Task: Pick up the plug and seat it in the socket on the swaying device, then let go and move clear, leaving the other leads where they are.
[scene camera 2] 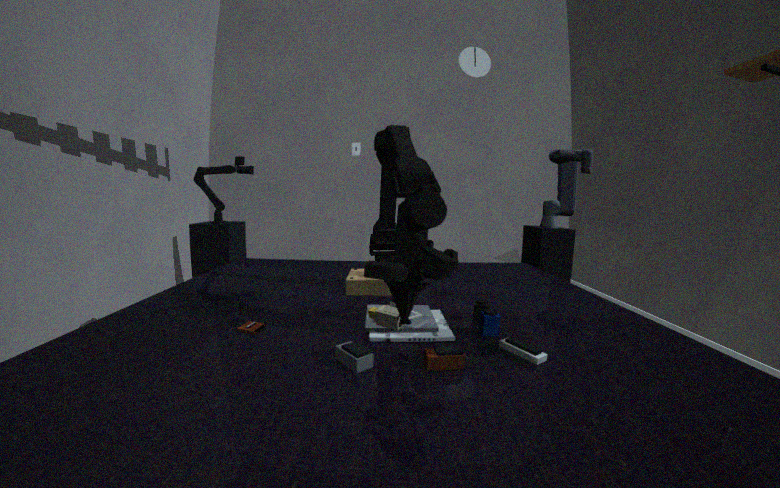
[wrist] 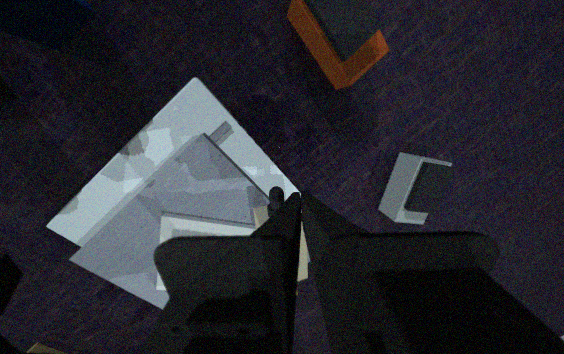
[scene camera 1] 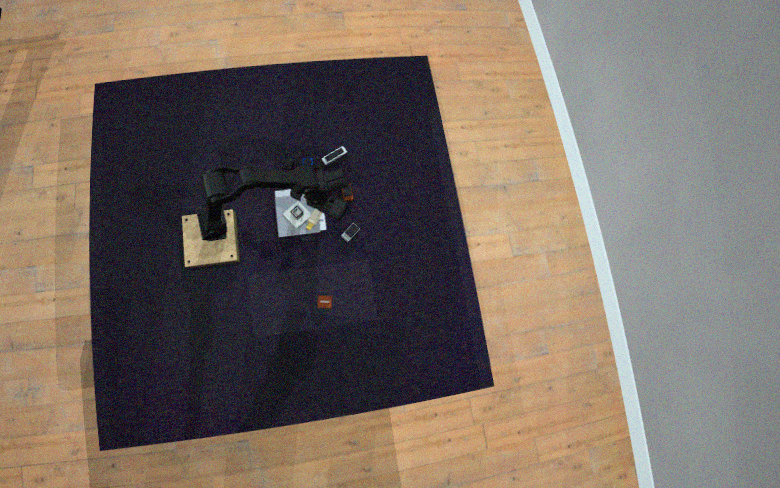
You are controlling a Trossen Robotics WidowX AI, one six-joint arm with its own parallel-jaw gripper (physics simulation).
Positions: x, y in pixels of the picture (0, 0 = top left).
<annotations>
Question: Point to a brown block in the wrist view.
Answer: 345, 46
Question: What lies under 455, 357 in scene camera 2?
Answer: A brown block.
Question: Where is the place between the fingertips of the gripper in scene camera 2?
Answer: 404, 319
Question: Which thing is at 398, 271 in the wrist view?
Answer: The gripper.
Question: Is the gripper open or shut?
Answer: Shut.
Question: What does the gripper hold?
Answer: Nothing.
</annotations>
